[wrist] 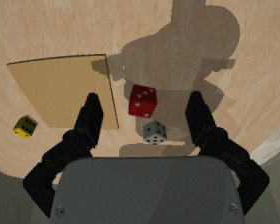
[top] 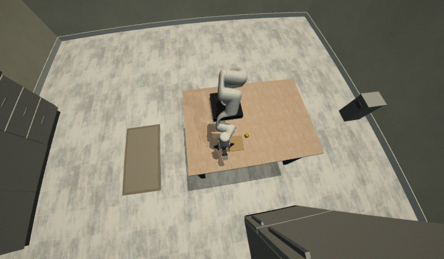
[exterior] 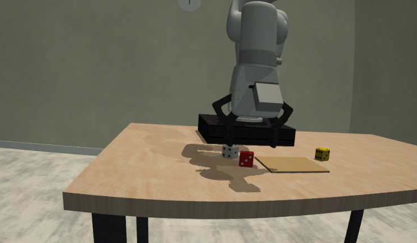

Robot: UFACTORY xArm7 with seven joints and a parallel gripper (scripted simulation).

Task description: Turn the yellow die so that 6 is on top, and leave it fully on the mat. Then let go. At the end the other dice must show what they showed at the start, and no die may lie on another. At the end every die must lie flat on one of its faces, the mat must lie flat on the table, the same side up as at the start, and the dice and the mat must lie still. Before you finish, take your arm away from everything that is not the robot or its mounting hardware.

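The red die is 40 mm below my hand and 30 mm behind it. The rest, counted from my hand: white die: 110 mm behind, 40 mm below, 20 mm to the right; then yellow die: 230 mm to the left, 110 mm behind, 40 mm below; then tan mat: 110 mm to the left, 60 mm below, 50 mm behind.
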